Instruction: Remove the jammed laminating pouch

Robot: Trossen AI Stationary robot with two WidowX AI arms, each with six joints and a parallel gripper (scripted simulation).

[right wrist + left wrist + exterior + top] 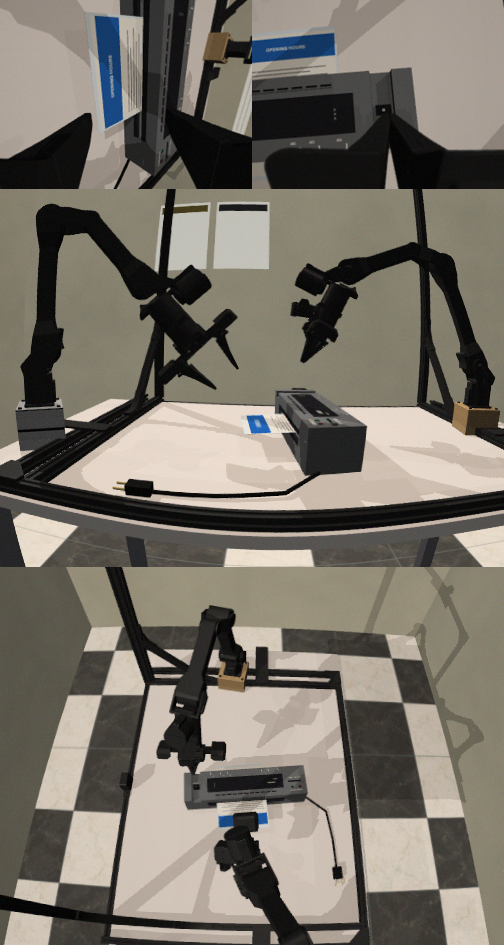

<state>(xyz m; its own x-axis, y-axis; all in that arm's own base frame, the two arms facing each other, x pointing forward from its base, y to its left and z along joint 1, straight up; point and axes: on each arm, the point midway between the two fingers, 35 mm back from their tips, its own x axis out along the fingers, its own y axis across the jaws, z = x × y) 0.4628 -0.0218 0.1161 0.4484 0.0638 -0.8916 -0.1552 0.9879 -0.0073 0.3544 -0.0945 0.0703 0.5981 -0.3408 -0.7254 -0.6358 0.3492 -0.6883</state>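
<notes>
Now: the release key 11 cm below my left hand and 2 cm to the right of it. The rest, counted from my left hand: plug 37 cm ahead, 36 cm to the right, 17 cm below.
</notes>
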